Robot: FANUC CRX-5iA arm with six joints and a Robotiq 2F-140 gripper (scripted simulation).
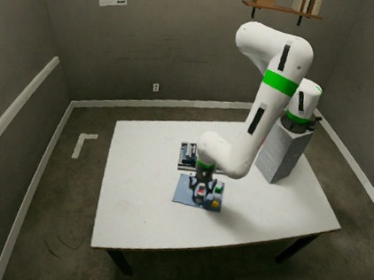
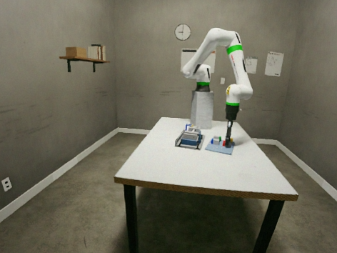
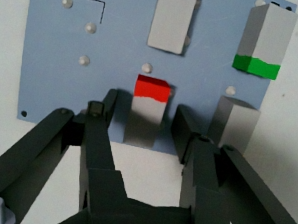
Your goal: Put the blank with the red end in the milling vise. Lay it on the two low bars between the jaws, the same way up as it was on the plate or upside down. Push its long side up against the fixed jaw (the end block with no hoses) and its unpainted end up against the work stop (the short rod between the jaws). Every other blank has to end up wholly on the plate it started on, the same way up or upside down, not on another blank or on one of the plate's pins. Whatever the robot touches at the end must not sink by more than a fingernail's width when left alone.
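Now: hand 30 mm above the red-ended blank. The rest, counted from my hand: yellow-ended blank 80 mm behind, 30 mm to the left, 30 mm below; then plate 50 mm below, 40 mm to the right, 10 mm behind; then blue-ended blank 80 mm to the right, 30 mm below, 30 mm behind.
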